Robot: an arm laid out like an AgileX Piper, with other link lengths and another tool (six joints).
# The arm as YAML. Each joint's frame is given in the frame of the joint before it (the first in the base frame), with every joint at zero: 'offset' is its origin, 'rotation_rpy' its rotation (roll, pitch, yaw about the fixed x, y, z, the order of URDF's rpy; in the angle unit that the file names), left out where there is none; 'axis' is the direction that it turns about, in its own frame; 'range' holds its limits. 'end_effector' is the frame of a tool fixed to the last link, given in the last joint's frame.
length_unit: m
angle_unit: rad
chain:
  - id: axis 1
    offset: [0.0, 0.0, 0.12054]
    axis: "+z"
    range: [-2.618, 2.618]
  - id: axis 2
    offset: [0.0, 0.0, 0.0]
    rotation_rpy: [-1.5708, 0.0, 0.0]
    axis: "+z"
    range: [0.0, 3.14]
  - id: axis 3
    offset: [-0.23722, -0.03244, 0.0]
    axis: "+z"
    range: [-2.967, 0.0]
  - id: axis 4
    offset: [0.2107, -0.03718, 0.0]
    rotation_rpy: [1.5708, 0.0, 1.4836]
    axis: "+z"
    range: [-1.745, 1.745]
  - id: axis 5
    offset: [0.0, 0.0, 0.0]
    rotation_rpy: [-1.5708, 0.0, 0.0]
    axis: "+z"
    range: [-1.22, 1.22]
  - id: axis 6
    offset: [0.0, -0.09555, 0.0]
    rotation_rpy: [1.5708, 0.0, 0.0]
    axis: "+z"
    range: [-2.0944, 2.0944]
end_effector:
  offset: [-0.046, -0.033, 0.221]
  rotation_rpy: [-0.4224, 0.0, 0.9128]
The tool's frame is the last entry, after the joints.
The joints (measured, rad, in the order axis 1, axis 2, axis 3, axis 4, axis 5, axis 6), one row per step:
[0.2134 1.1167 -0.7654 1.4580 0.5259 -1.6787]
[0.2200 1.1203 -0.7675 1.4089 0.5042 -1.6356]
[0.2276 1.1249 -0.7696 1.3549 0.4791 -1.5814]
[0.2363 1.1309 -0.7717 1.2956 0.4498 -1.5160]
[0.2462 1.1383 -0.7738 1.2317 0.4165 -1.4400]
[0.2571 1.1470 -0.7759 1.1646 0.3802 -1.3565]
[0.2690 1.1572 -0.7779 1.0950 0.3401 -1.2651]
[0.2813 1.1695 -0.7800 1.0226 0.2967 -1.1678]
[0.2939 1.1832 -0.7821 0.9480 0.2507 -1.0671]
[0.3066 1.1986 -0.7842 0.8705 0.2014 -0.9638]
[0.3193 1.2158 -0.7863 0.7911 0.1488 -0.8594]
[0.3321 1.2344 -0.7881 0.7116 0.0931 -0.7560]
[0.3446 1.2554 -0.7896 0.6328 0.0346 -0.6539]
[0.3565 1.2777 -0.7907 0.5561 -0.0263 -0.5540]
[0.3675 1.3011 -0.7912 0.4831 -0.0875 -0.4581]
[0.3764 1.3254 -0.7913 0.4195 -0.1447 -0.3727]
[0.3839 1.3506 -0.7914 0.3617 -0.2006 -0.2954]
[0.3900 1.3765 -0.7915 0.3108 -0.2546 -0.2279]
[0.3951 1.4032 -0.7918 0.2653 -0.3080 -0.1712]
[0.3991 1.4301 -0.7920 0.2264 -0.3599 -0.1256]
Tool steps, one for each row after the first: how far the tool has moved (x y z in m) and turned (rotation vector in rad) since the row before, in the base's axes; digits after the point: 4 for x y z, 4 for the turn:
[0.0025 -0.0035 -0.0081 -0.0214 0.0153 -0.0139]
[0.0033 -0.0047 -0.0086 -0.0185 0.0193 -0.0192]
[0.0041 -0.0061 -0.0090 -0.0158 0.0222 -0.0253]
[0.0049 -0.0073 -0.0088 -0.0123 0.0234 -0.0313]
[0.0054 -0.0082 -0.0081 -0.0089 0.0220 -0.0356]
[0.0060 -0.0091 -0.0070 -0.0042 0.0198 -0.0405]
[0.0066 -0.0097 -0.0058 -0.0006 0.0159 -0.0440]
[0.0069 -0.0098 -0.0040 0.0024 0.0100 -0.0450]
[0.0073 -0.0096 -0.0021 0.0047 0.0028 -0.0450]
[0.0075 -0.0089 0.0000 0.0072 -0.0049 -0.0432]
[0.0075 -0.0076 0.0022 0.0102 -0.0127 -0.0394]
[0.0074 -0.0060 0.0037 0.0136 -0.0187 -0.0345]
[0.0071 -0.0041 0.0053 0.0179 -0.0243 -0.0288]
[0.0065 -0.0020 0.0059 0.0216 -0.0270 -0.0216]
[0.0056 -0.0002 0.0051 0.0231 -0.0248 -0.0146]
[0.0051 0.0012 0.0048 0.0233 -0.0247 -0.0087]
[0.0046 0.0022 0.0041 0.0221 -0.0236 -0.0039]
[0.0041 0.0032 0.0038 0.0184 -0.0240 0.0006]
[0.0037 0.0037 0.0033 0.0147 -0.0234 0.0035]

